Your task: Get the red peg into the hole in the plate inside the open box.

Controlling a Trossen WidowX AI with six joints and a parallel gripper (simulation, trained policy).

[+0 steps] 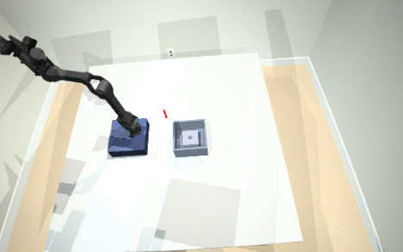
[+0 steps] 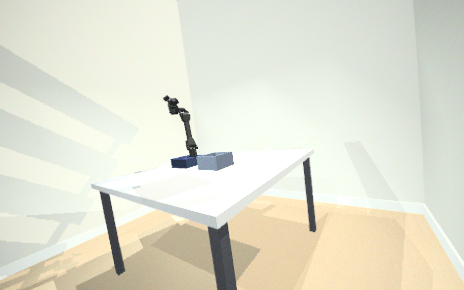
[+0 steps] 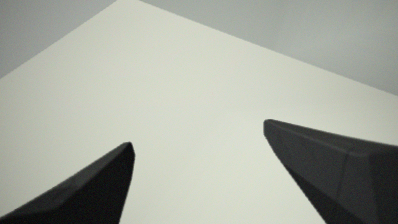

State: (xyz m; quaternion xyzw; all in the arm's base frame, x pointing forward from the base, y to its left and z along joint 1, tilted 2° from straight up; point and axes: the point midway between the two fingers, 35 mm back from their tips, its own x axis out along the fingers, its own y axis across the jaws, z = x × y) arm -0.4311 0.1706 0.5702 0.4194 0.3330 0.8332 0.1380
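The red peg is 64 cm below my gripper tip, 61 cm ahead of it and 8 cm to the right of it. From my gripper tip the other things lie so: pale plate: 76 cm ahead, 63 cm below, 27 cm to the right; then grey box: 76 cm ahead, 65 cm below, 27 cm to the right.
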